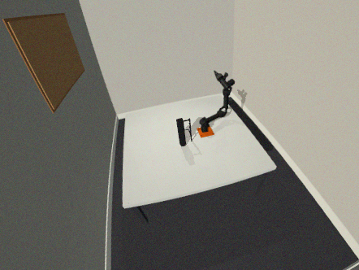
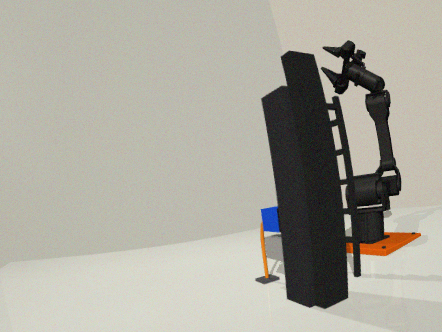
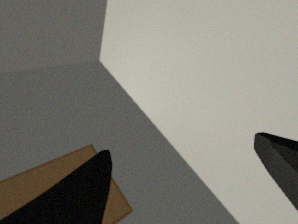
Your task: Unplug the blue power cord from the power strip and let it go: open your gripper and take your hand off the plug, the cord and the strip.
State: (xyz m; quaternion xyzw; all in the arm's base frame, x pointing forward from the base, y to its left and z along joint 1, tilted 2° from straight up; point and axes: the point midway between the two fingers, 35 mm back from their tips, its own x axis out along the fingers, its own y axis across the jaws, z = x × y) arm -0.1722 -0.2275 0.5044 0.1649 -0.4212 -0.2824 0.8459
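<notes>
My gripper tip is now 42 cm short of the blue plug, 41 cm above it and 31 cm to the right of it. The rest, counted from my gripper tip: pad (53 cm below, 43 cm ahead, 24 cm to the left); thin black ladder-like frame (40 cm below, 36 cm to the left, 33 cm ahead); black upright power strip (42 cm ahead, 40 cm below, 38 cm to the left).
</notes>
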